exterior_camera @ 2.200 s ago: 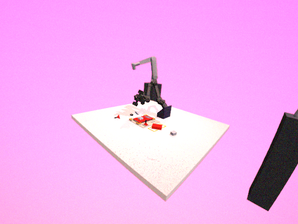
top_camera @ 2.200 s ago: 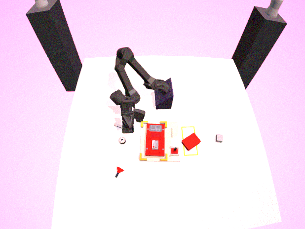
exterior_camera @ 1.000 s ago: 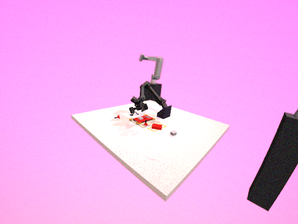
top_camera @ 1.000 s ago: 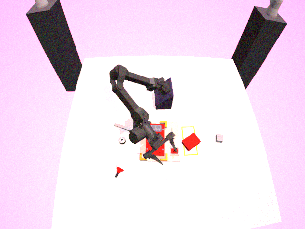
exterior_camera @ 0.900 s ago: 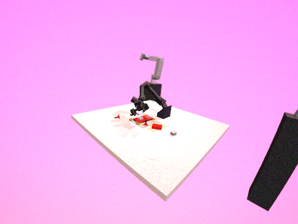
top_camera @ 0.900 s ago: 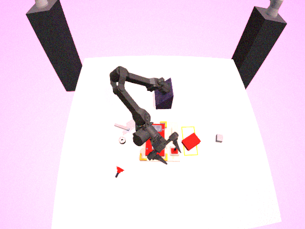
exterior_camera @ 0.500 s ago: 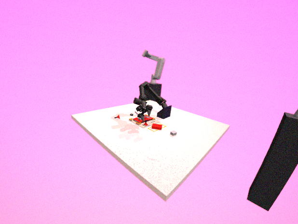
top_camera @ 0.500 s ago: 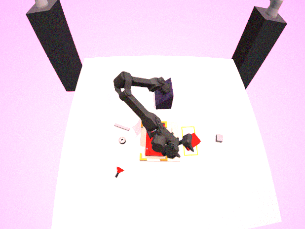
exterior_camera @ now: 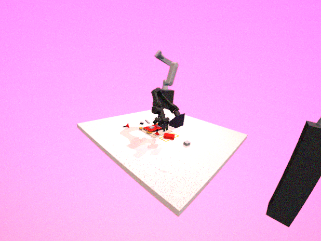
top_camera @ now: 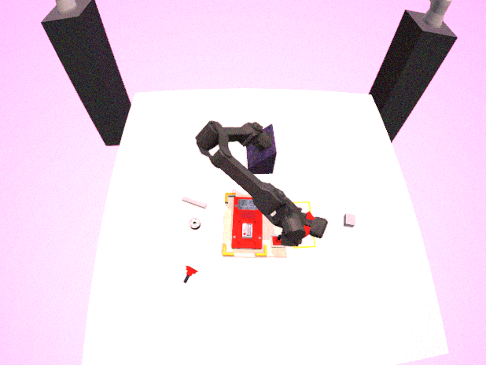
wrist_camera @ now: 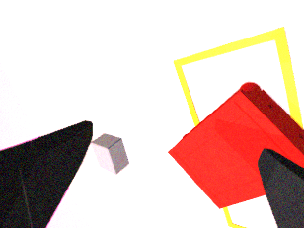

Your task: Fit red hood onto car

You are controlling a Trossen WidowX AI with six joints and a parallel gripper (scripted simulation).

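Now: the red hood 60 mm below my gripper tip and 50 mm behind it. Also, from my gripper tip: grey ring (400 mm to the right, 70 mm below, 60 mm behind); then pale rod (410 mm to the right, 150 mm behind, 70 mm below).
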